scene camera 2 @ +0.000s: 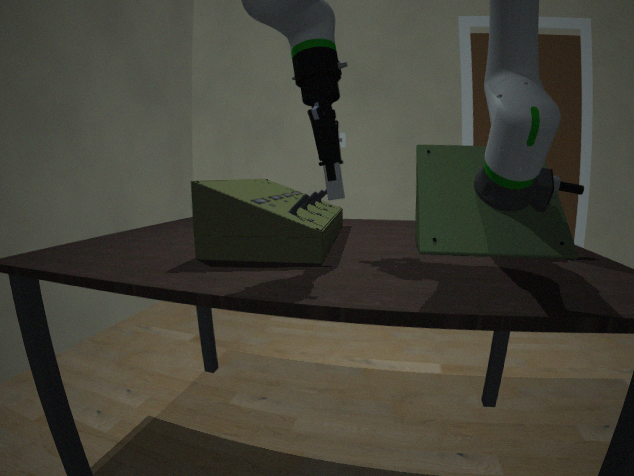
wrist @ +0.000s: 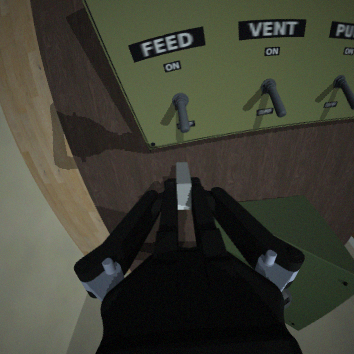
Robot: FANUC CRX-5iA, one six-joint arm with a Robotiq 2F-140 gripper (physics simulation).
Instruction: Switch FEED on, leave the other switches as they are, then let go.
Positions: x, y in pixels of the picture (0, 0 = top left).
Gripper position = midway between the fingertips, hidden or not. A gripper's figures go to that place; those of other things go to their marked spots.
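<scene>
An olive switch box (wrist: 221, 66) sits 0.22 m from the lens. For my own gripper (wrist: 181, 171), I find that it is 0.23 m from the lens.
</scene>
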